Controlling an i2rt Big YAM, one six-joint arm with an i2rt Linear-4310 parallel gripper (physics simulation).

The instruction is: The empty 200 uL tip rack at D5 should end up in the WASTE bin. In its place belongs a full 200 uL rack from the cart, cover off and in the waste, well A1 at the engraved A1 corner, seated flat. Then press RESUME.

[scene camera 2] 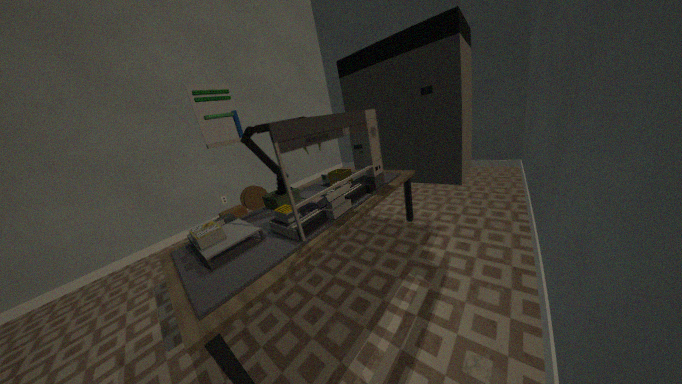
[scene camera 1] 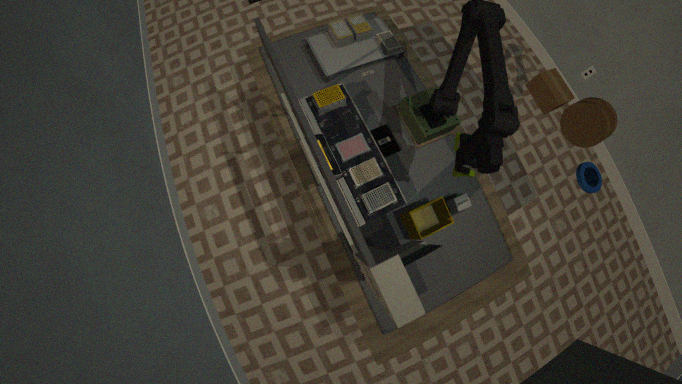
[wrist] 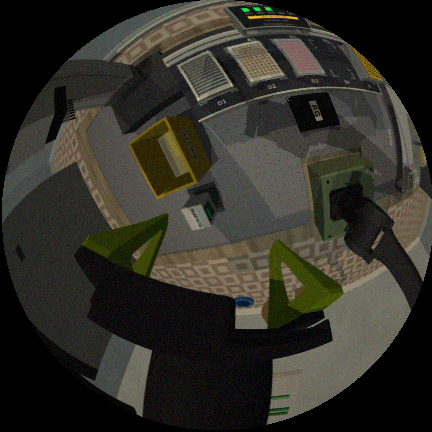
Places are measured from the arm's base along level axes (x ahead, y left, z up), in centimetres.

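Where they show: gripper, between the fingertips: (scene camera 2: 314, 153) (scene camera 1: 455, 162) (wrist: 222, 233); arm's base, origin of its link: (scene camera 2: 284, 191) (scene camera 1: 432, 115) (wrist: 345, 200).
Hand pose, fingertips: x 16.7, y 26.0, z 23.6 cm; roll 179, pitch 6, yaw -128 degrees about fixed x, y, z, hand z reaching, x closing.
Observation:
Each offset is from my fingertips to the centre of the thing. "spot": to the spot under its first point.
My gripper (scene camera 1: 456, 157) (scene camera 2: 313, 150) (wrist: 222, 233) is open and empty, high near the table edge by the arm's base. The yellow tip rack @[dx +24.6, dy -51.1, dz -23.6 cm] (scene camera 1: 329, 95) (scene camera 2: 283, 212) (wrist: 367, 64) sits at the far end of the deck, at D5; its wells are too small to read. The yellow waste bin @[dx +8.2, dy +14.7, dz -25.8 cm] (scene camera 1: 412, 229) (scene camera 2: 340, 174) (wrist: 199, 150) stands beyond the D1 end, with something pale inside. The RESUME box @[dx -9.2, dy +15.1, dz -27.3 cm] (scene camera 1: 462, 202) (wrist: 196, 218) stands beside it. The low cart @[dx -2.1, dy -80.3, dz -29.2 cm] (scene camera 1: 327, 59) (scene camera 2: 235, 236) holds two boxes with yellow and pale tops @[spot: dx +4.2, dy -84.2, dz -19.5 cm] (scene camera 1: 341, 31) @[spot: dx -6.7, dy -84.8, dz -19.5 cm] (scene camera 1: 360, 25) and a smaller grey one @[dx -18.4, dy -73.8, dz -24.9 cm] (scene camera 1: 389, 42).
Labware fills D1 @[dx +23.4, dy -1.5, dz -25.1 cm] (scene camera 1: 380, 198) (wrist: 205, 76), D2 @[dx +23.7, dy -13.9, dz -25.9 cm] (scene camera 1: 365, 172) (wrist: 256, 61) and D3 @[dx +24.0, dy -26.3, dz -25.9 cm] (scene camera 1: 353, 146) (wrist: 300, 56). A black RG block @[dx +7.7, dy -25.4, dz -31.8 cm] (scene camera 1: 385, 141) (wrist: 305, 120) lies before the deck. The green arm base (scene camera 1: 425, 132) (wrist: 325, 200) is nearby. An overhead frame (scene camera 2: 320, 126) spans the deck.

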